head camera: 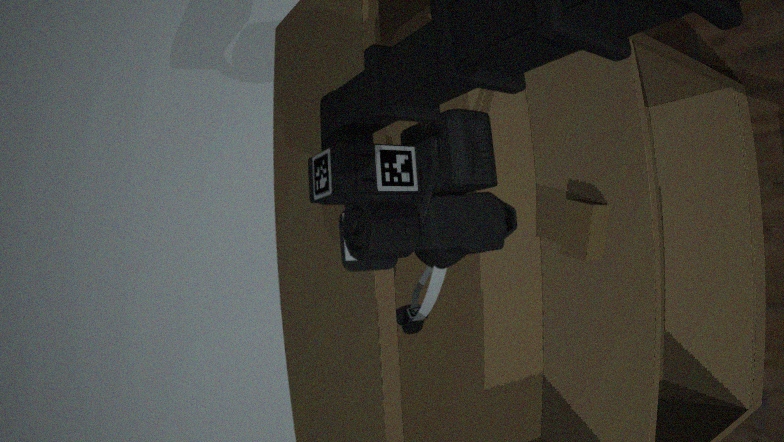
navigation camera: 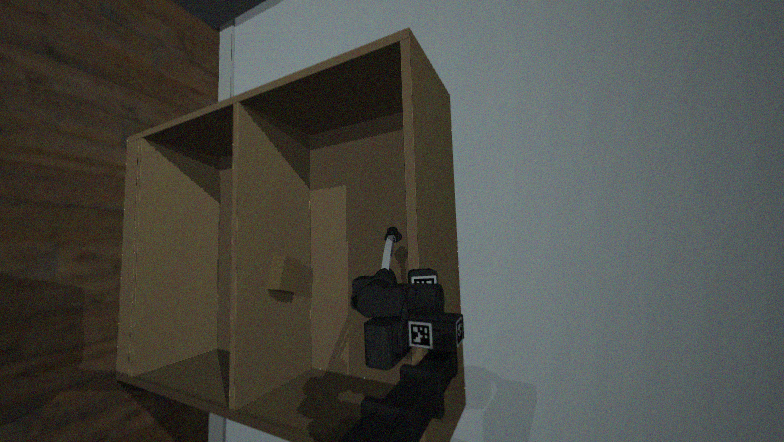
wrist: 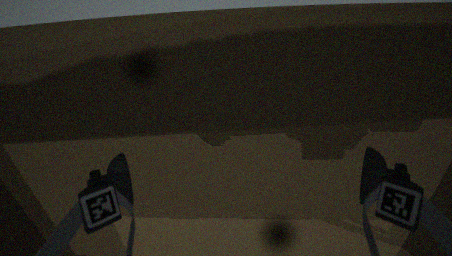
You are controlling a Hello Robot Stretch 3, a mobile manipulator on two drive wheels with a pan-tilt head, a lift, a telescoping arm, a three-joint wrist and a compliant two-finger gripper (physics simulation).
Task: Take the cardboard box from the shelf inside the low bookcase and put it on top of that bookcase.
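Frame: origin at the robot's base, x up, y back, z right, level; metres.
Where they show: gripper, between the fingertips: (navigation camera: 395, 274).
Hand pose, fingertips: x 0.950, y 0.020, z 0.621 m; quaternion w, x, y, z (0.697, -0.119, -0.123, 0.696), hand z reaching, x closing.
Note:
After its pixels a point has its place.
The low bookcase (head camera: 388, 351) {z 0.489, x 1.051, y -0.086 m} (navigation camera: 407, 109) {z 0.494, x 1.051, y -0.295 m} appears turned sideways in the head and navigation views. The small cardboard box (head camera: 581, 230) {z 0.601, x 0.631, y 0.022 m} (navigation camera: 281, 274) {z 0.584, x 0.628, y 0.021 m} sits on its middle shelf (head camera: 603, 312) {z 0.601, x 0.581, y -0.116 m} (navigation camera: 269, 197) {z 0.589, x 0.581, y -0.193 m}, inside the upper compartment; it does not show in the wrist view. My gripper (head camera: 409, 233) {z 0.621, x 0.950, y 0.020 m} (navigation camera: 392, 293) (wrist: 246, 175) {z 0.621, x 0.950, y 0.020 m} is open, with its two fingers wide apart and empty in the wrist view. It is at the front of the upper compartment, near the top board's front edge and well above the box. One fingertip is hidden in the head and navigation views.
The dark arm (head camera: 494, 43) {z 0.211, x 1.142, y 0.088 m} (navigation camera: 403, 406) {z 0.243, x 1.137, y 0.079 m} crosses one end of the bookcase. A pale wall (head camera: 137, 247) {z 0.807, x 1.262, y 0.035 m} (navigation camera: 603, 219) {z 0.811, x 1.381, y -0.085 m} (wrist: 75, 10) lies beyond the bookcase top. The wooden floor (navigation camera: 60, 192) {z 0.348, x 0.000, y -0.240 m} lies below the bookcase. Shadows fall on the compartment's back panel (wrist: 225, 185).

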